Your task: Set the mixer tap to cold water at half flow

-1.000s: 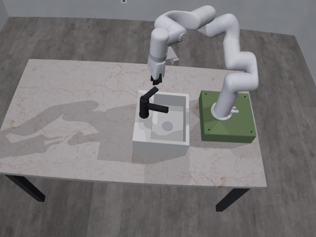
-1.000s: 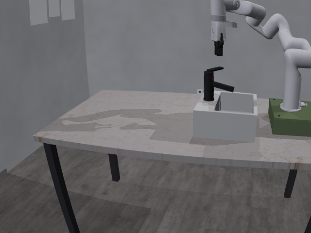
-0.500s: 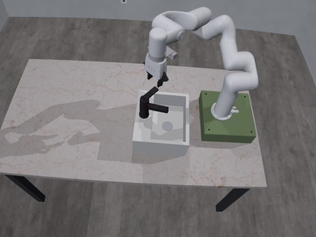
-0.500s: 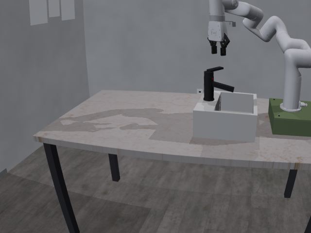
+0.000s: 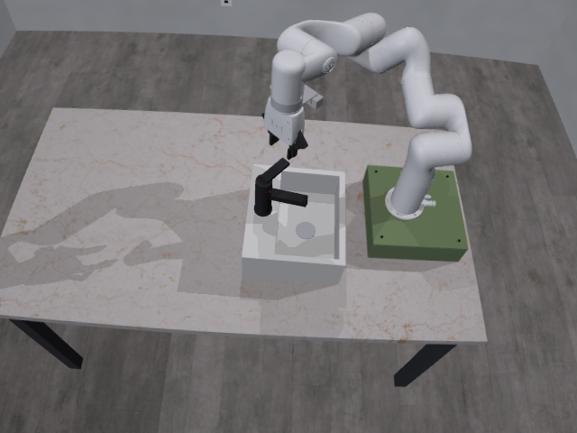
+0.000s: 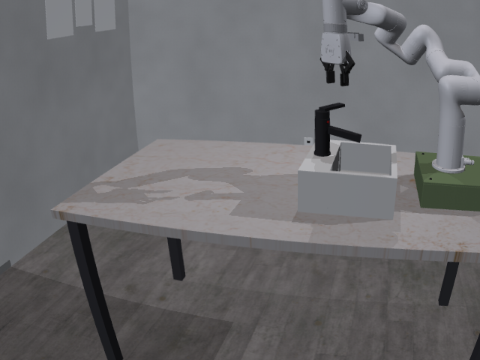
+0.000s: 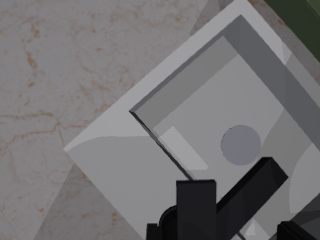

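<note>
The lever lies 9 cm below my hand, 2 cm to the left of it and 2 cm ahead of it. The rest, counted from my hand: white sink: 32 cm below, 7 cm behind, 5 cm to the left.
</note>
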